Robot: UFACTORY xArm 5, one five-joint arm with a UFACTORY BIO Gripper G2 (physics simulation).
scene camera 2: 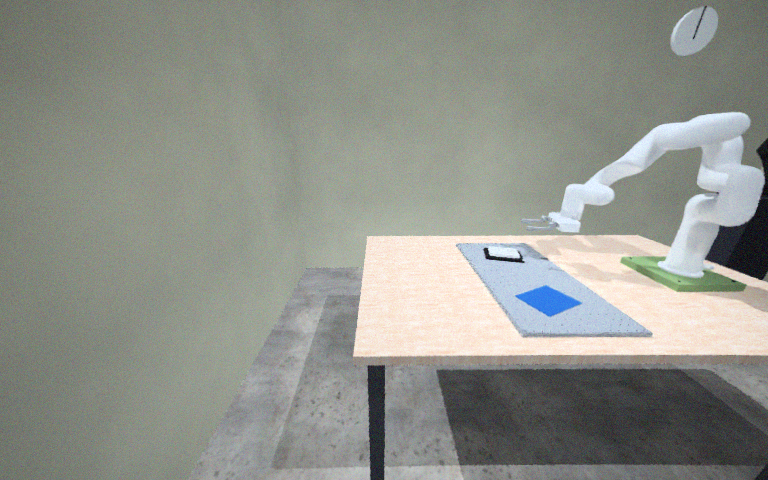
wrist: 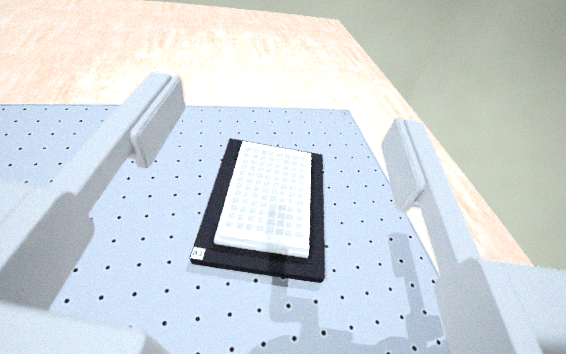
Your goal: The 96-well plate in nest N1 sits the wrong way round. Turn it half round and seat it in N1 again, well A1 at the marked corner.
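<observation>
The white 96-well plate (scene camera 2: pixel 504 252) (wrist: pixel 270 195) lies flat in the black nest (scene camera 2: pixel 487 255) (wrist: pixel 315 267), with a dark rim showing around it. A white label marked A1 (wrist: pixel 198 253) is on the nest's near left corner in the wrist view. The plate's own A1 mark is too small to read, so which way round it sits cannot be told. My gripper (scene camera 2: pixel 525 224) (wrist: pixel 281 142) is open and empty. It hangs well above the board, up and to the right of the plate in the scene view. In the wrist view its fingers stand wide on either side of the plate.
The nest is on a grey-blue perforated board (scene camera 2: pixel 501 283) (wrist: pixel 150 270). A blue square (scene camera 2: pixel 548 300) lies on the board nearer the table's front edge. The board lies on the wooden table (scene camera 2: pixel 419 300) (wrist: pixel 240 55). The arm stands on a green base plate (scene camera 2: pixel 702 284) at the right.
</observation>
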